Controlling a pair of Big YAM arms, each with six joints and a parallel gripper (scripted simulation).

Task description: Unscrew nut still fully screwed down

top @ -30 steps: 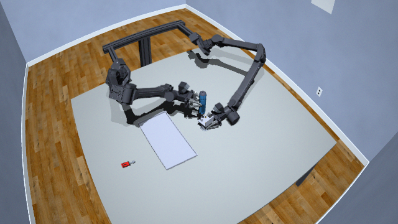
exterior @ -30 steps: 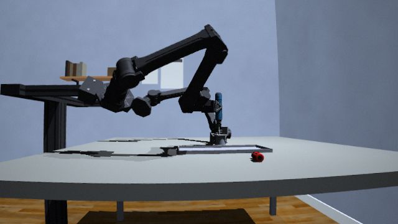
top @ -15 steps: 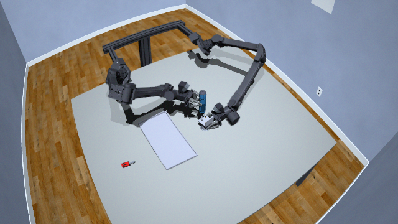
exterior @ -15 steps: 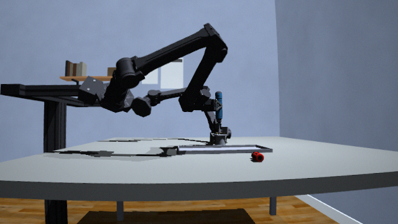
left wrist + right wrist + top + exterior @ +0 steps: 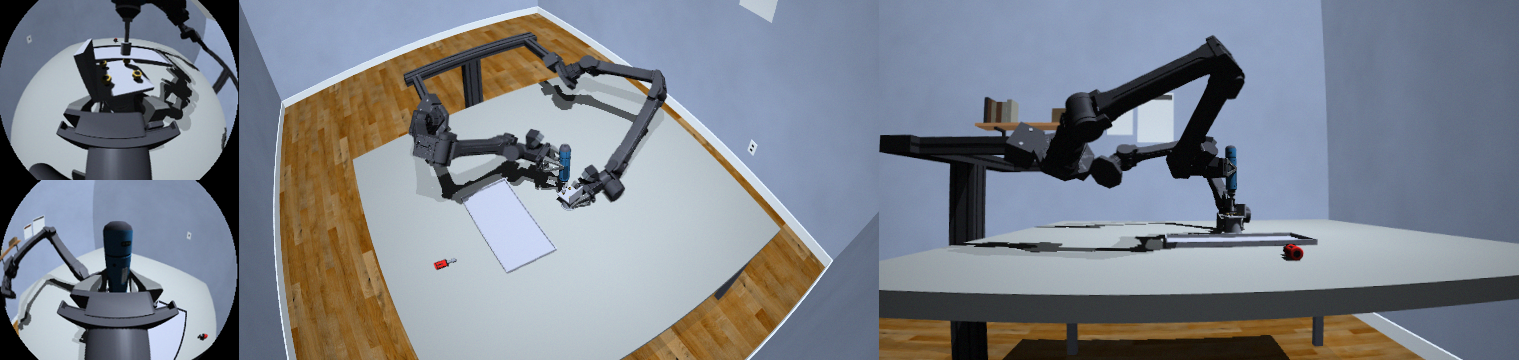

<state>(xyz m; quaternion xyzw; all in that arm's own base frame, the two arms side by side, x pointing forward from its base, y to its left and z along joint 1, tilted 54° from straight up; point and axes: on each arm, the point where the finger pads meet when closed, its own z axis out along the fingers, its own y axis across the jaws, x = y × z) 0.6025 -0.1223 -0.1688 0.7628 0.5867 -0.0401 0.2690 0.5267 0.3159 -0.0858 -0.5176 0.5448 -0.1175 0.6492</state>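
My left hand is 5 cm below the bracket. The rest, counted from my left hand: red tool (3 cm ahead, 59 cm to the right, 1 cm below).
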